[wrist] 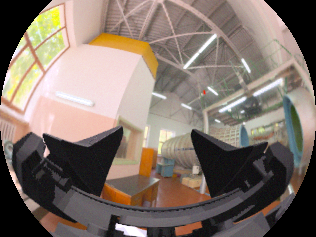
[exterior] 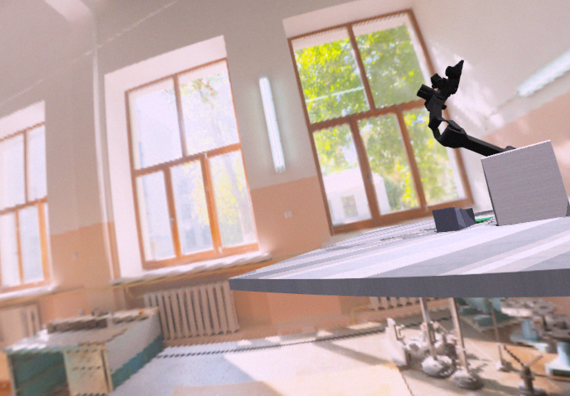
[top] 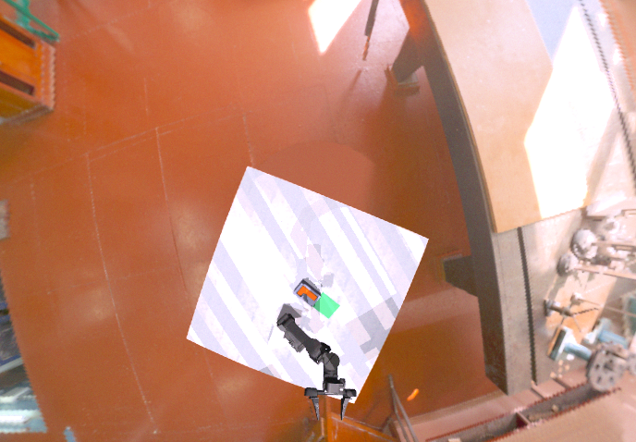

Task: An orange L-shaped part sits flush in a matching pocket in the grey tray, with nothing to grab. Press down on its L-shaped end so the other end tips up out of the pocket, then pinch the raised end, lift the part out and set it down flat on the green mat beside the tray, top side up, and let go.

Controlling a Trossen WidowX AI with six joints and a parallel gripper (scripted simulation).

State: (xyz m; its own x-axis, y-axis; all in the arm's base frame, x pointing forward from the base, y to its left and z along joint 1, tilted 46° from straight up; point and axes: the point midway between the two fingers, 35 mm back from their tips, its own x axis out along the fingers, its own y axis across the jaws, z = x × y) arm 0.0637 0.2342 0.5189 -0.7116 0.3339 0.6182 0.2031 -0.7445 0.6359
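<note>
Right now my gripper tip is 65 cm above the orange L-shaped part, 19 cm to the right of it and 19 cm short of it. Also, from my gripper tip: green mat (72 cm below, 13 cm ahead, 4 cm to the left).
</note>
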